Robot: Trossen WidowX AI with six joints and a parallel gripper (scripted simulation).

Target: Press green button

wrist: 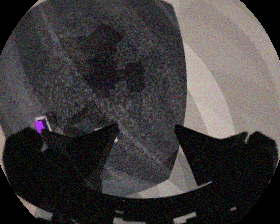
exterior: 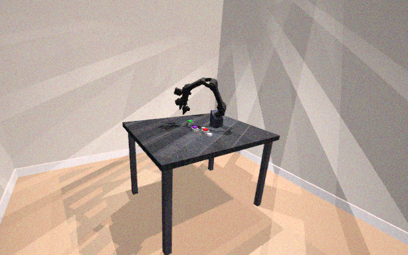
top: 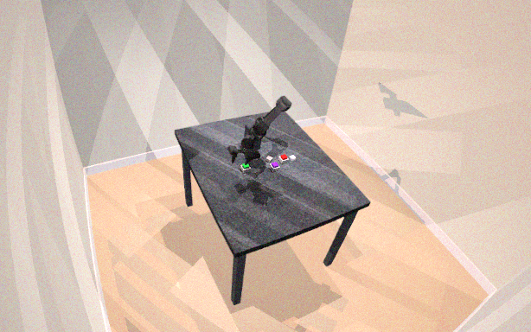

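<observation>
My gripper tip is now 80 mm to the right of the green button, 80 mm above it and 40 mm past it. The rest, counted from my gripper tip: purple button: 240 mm to the left, 80 mm below, 40 mm ahead; then red button: 340 mm to the left, 80 mm below, 10 mm ahead.
</observation>
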